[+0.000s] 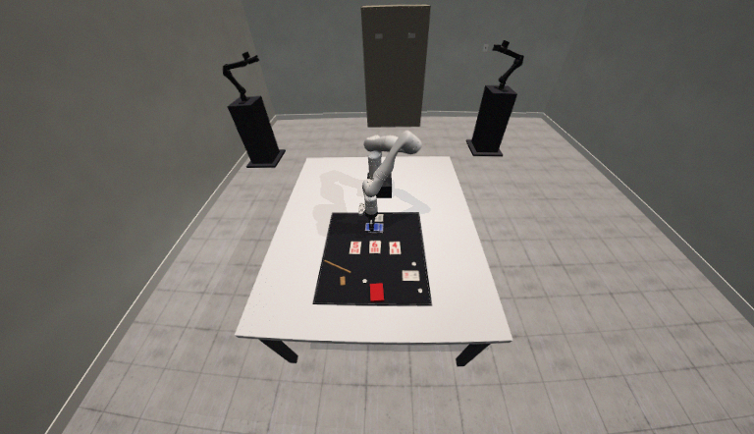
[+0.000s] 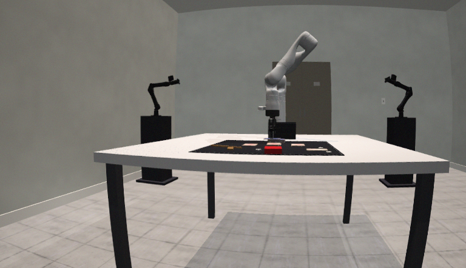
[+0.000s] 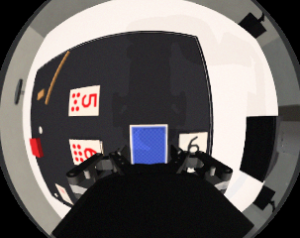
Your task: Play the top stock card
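The blue-backed card is 1 cm below my hand. Round my hand: wooden stick (28 cm ahead, 18 cm to the right, 3 cm below); then black mat (17 cm ahead, 5 cm below, 2 cm to the left); then black 6 card (9 cm behind, 3 cm below, 2 cm to the left).
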